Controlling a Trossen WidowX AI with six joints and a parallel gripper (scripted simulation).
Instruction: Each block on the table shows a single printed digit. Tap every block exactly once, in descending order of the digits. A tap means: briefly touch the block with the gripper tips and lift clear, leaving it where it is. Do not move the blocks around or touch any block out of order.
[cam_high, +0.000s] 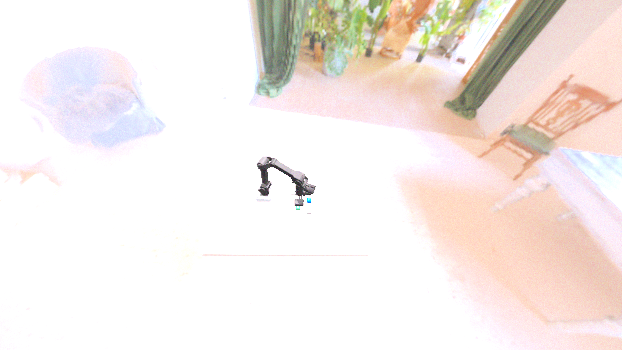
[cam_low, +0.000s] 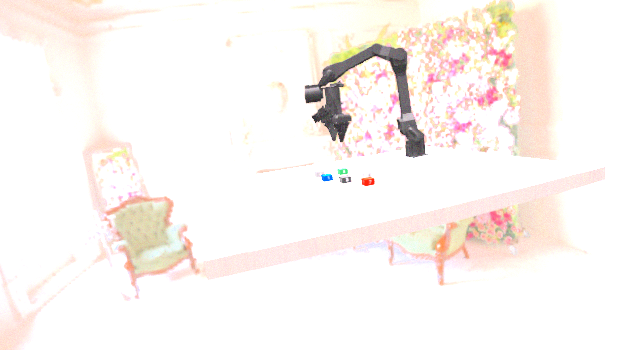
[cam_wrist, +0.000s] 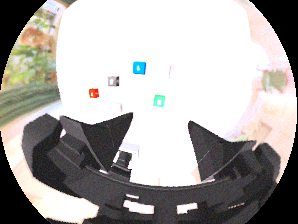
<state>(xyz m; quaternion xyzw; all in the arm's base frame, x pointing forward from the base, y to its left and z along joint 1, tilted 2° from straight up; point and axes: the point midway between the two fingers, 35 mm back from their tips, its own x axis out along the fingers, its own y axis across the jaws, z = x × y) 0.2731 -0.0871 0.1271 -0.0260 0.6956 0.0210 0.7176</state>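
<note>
Now: the green block 10 mm behind my gripper tip and 120 mm below it. Also, from my gripper tip: red block: 20 mm behind, 230 mm to the left, 120 mm below; then blue block: 70 mm ahead, 70 mm to the left, 120 mm below.
</note>
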